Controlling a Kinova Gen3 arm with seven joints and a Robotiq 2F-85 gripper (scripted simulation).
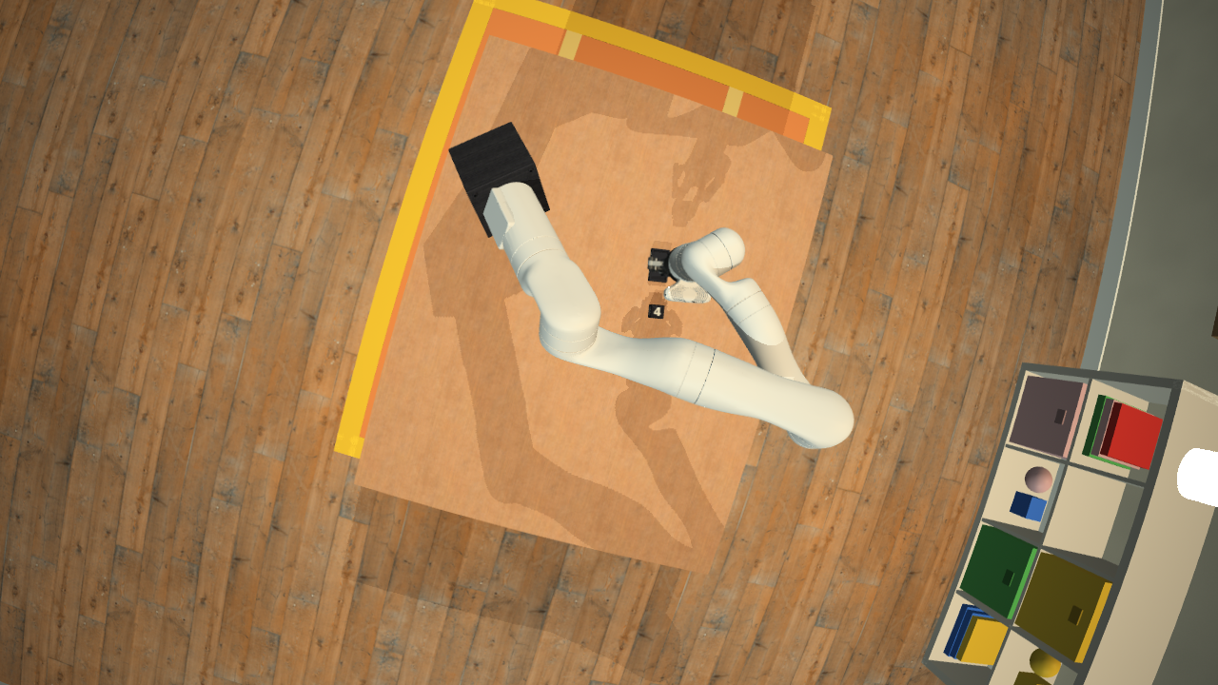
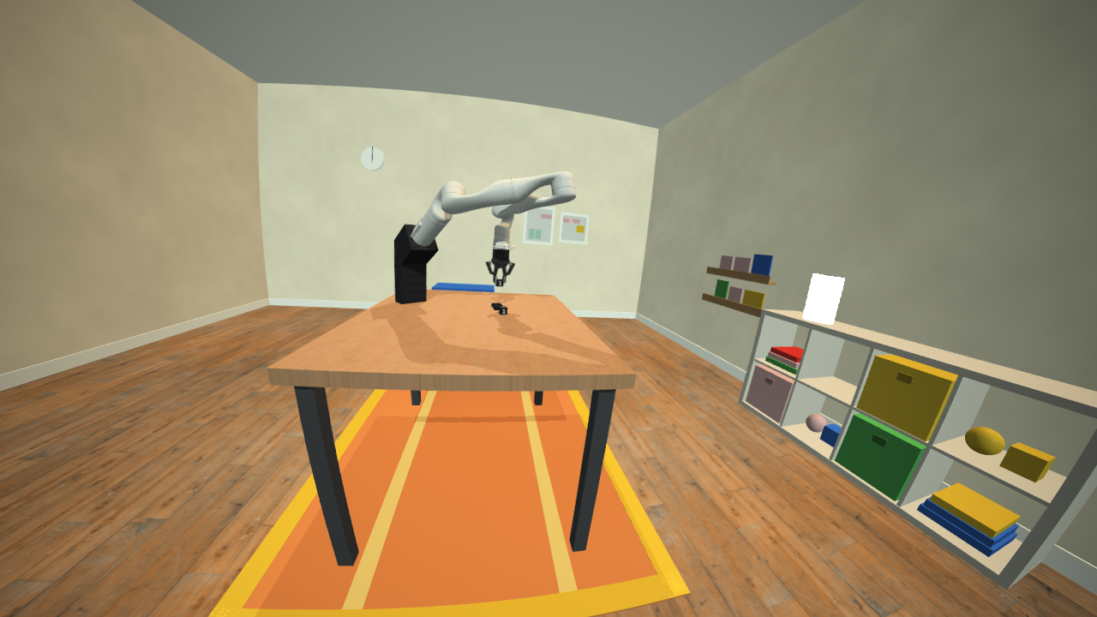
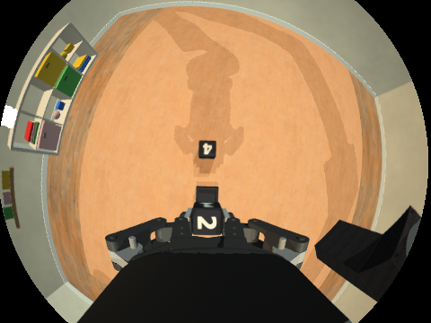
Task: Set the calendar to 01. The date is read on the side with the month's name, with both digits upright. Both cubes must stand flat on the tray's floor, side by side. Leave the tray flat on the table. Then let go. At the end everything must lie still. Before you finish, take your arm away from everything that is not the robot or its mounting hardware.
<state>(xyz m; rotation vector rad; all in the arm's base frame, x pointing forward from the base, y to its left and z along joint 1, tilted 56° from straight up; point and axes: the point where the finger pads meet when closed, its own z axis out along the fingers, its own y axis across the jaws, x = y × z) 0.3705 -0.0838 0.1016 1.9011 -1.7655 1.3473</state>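
The black calendar tray lies 2 cm to the left of my hand and 13 cm below it. From my hand the other things lie so: black digit cube 1 cm below.
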